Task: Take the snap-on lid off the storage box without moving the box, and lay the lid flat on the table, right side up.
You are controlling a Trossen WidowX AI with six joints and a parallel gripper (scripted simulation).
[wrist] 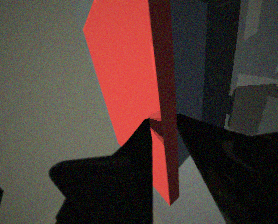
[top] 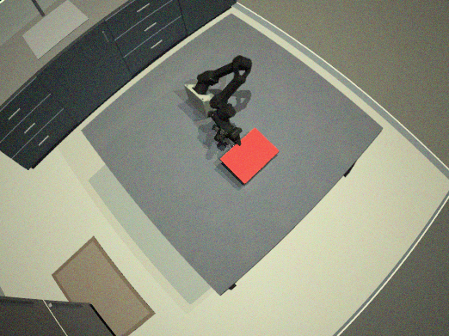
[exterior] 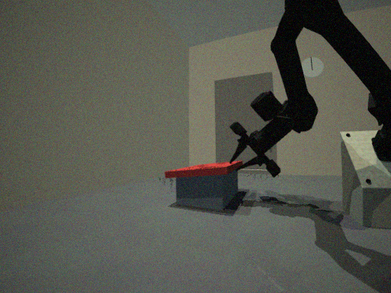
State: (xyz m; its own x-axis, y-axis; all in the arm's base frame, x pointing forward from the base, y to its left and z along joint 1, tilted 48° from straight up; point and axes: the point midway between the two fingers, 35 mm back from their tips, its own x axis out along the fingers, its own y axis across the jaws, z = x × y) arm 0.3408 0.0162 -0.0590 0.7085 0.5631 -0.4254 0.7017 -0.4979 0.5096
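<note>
Right now my gripper tip is 80 mm short of the red lid. Round my gripper tip: grey-blue storage box 70 mm ahead, 50 mm below.
</note>
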